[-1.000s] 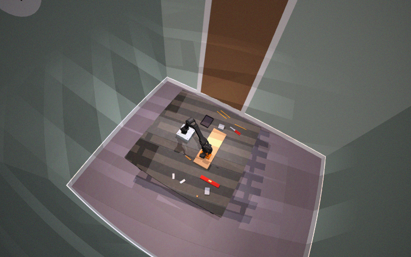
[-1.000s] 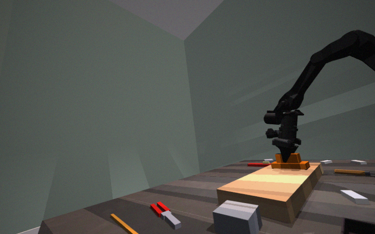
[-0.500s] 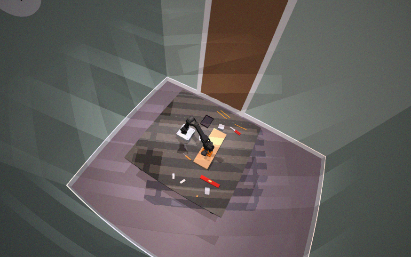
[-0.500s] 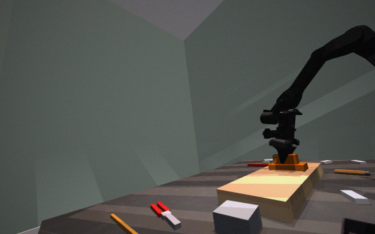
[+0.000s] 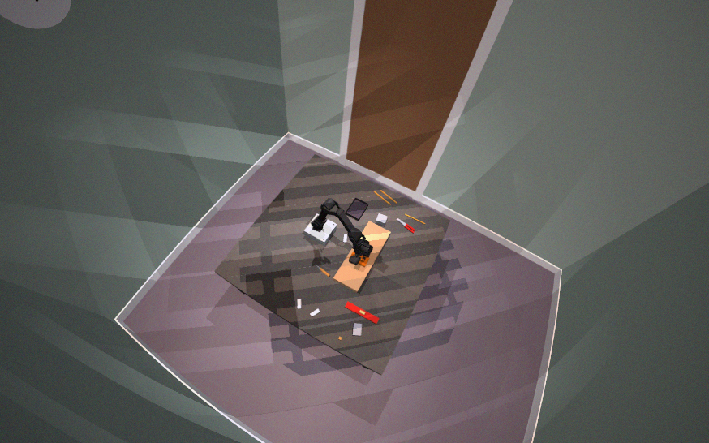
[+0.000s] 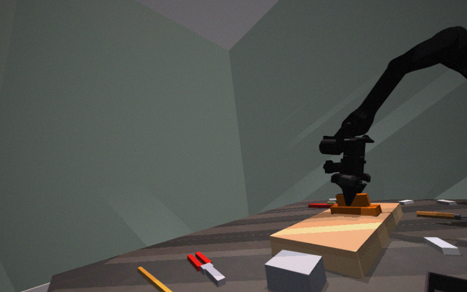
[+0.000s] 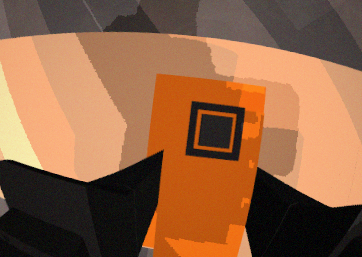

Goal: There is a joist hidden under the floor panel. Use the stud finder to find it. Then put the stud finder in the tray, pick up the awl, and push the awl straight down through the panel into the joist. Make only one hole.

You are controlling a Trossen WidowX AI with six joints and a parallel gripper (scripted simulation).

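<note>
Right now the grey block is 60 mm ahead of my gripper tip, 380 mm to the left of it and 50 mm below it. From my gripper tip the other things lie so: orange stud finder 10 mm ahead, 20 mm above; square indicator 20 mm ahead, 30 mm above; yellow-handled awl 230 mm behind, 140 mm to the right, 60 mm below.
</note>
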